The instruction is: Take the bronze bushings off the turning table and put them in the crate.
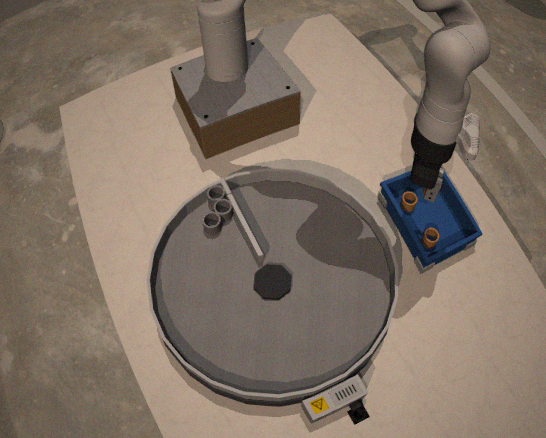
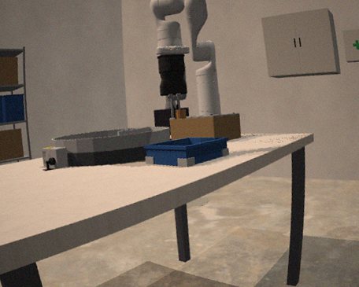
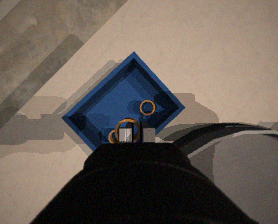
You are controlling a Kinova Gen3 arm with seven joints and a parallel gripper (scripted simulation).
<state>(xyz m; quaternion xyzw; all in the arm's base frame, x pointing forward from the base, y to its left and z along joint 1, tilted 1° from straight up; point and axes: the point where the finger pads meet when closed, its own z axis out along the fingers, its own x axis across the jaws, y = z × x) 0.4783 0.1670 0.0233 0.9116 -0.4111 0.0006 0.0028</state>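
My hand is 110 mm above the blue crate and 30 mm to the right of it. Round my hand: round grey turning table (310 mm to the right, 80 mm below, 20 mm behind).
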